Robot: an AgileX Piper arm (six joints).
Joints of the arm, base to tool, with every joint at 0 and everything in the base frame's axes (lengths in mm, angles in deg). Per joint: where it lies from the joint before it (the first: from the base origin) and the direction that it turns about. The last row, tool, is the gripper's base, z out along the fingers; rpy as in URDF.
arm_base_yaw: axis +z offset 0 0 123
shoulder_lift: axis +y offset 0 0 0
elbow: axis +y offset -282.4 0 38.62
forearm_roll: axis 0.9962 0 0.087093 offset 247.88 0 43.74
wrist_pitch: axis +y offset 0 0 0
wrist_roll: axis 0.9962 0 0.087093 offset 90.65 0 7.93
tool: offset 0 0 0 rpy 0 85.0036 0
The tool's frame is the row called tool.
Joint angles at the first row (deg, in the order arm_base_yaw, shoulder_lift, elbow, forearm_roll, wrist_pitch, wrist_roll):
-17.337, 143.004, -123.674, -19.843, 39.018, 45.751
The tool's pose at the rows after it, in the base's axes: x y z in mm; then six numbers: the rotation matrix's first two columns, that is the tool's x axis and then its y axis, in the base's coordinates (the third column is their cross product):
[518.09 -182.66 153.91 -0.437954 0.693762 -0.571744 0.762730 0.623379 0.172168]
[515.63 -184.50 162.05 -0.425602 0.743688 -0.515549 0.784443 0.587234 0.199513]
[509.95 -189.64 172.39 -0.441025 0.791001 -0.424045 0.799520 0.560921 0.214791]
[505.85 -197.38 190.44 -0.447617 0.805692 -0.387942 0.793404 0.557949 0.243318]
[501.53 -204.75 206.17 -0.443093 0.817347 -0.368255 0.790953 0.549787 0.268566]
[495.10 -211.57 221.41 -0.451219 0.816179 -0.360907 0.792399 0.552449 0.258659]
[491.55 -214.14 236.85 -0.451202 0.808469 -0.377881 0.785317 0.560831 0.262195]
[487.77 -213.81 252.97 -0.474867 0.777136 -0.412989 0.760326 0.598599 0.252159]
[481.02 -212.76 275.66 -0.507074 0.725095 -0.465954 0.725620 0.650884 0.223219]
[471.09 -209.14 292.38 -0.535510 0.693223 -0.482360 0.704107 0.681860 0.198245]
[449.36 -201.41 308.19 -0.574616 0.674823 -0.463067 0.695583 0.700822 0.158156]
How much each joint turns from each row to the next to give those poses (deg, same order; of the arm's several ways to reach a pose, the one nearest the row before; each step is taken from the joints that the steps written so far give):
-0.178, -0.051, -1.184, 2.775, 4.137, -0.388
-0.619, 0.069, -2.653, 4.345, 4.673, -1.146
-1.362, 0.487, -4.295, 6.164, 7.737, -3.546
-1.452, 0.001, -4.303, 4.038, 4.881, -3.068
-1.260, 0.002, -3.617, 2.521, 3.650, -1.500
-0.990, -0.002, -3.625, 0.376, 4.383, -1.319
-0.402, -0.487, -2.435, 0.000, 1.900, -0.839
-0.070, -1.482, -0.525, -0.376, 0.448, -2.538
0.001, -2.494, 0.022, -1.166, 0.324, -3.603
-0.001, -3.681, 3.334, -0.445, 0.041, -2.445
-0.070, -7.057, 9.241, -0.692, 0.001, -1.869

